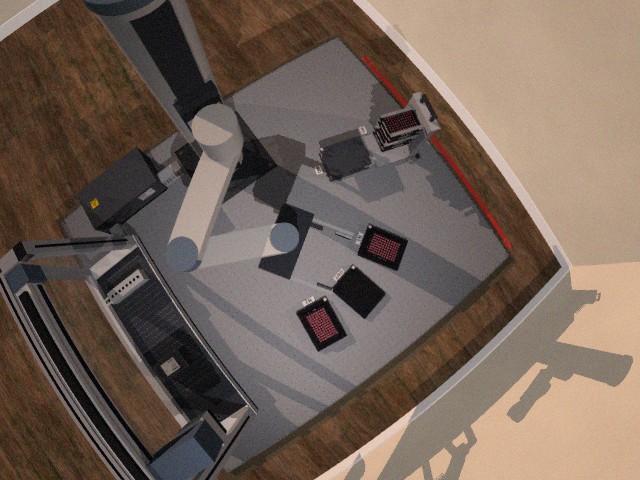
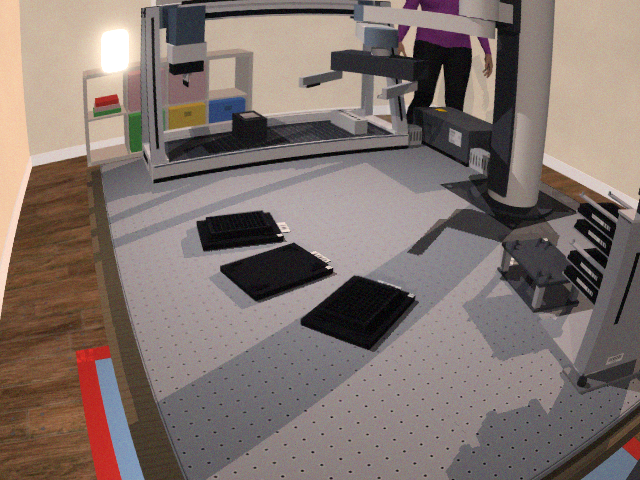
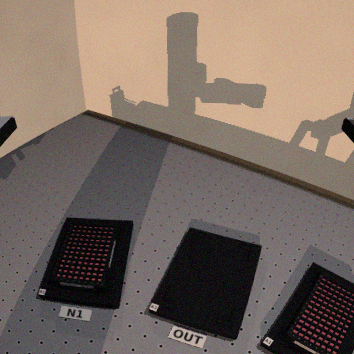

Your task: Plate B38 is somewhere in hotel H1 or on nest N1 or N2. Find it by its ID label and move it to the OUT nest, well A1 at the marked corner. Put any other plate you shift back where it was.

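Pixels of known places: gripper, fingertip midpoint: point(image 1: 342, 263) point(image 2: 340, 87) point(image 3: 179, 95); arm's base at its link origin: point(image 2: 511, 203).
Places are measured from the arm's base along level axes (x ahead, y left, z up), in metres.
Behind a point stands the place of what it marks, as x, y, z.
My gripper point(image 1: 341, 261) @[0.579, 0.081, 0.335] point(image 2: 342, 88) @[0.579, 0.081, 0.335] point(image 3: 178, 127) @[0.579, 0.081, 0.335] is open and empty, raised above the deck with fingers wide apart. A plate with red wells point(image 1: 383, 248) @[0.637, 0.281, 0.033] point(image 2: 361, 302) @[0.638, 0.288, 0.035] point(image 3: 86, 254) @[0.631, 0.276, 0.038] sits on black nest N1 point(image 3: 125, 267) @[0.660, 0.228, 0.013]. Another red-welled plate point(image 1: 321, 325) @[0.724, -0.068, 0.038] point(image 2: 237, 222) @[0.726, -0.063, 0.039] point(image 3: 327, 311) @[0.725, -0.061, 0.039] sits on nest N2. The OUT nest point(image 1: 359, 291) @[0.710, 0.116, 0.025] point(image 2: 276, 271) @[0.716, 0.128, 0.025] point(image 3: 207, 280) @[0.702, 0.112, 0.025] between them is bare, with a white A1 mark at one corner. Hotel H1 point(image 1: 428, 114) @[0.361, 0.621, 0.287] point(image 2: 615, 304) @[0.401, 0.624, 0.150] holds several stacked plates point(image 1: 400, 122) @[0.322, 0.545, 0.235] point(image 2: 594, 236) @[0.364, 0.528, 0.208]. No plate's ID is readable.
A dark raised stand point(image 1: 343, 155) @[0.274, 0.361, 0.073] point(image 2: 540, 263) @[0.302, 0.377, 0.073] is beside the hotel. A gantry machine point(image 1: 196, 330) @[0.478, -0.450, 0.037] point(image 2: 279, 157) @[0.481, -0.450, 0.028] and a dark box point(image 1: 121, 188) @[-0.098, -0.379, 0.128] point(image 2: 454, 134) @[-0.035, -0.321, 0.096] stand on the side away from the hotel. The arm's column point(image 2: 527, 113) @[0.044, 0.061, 0.272] rises at the deck's edge.
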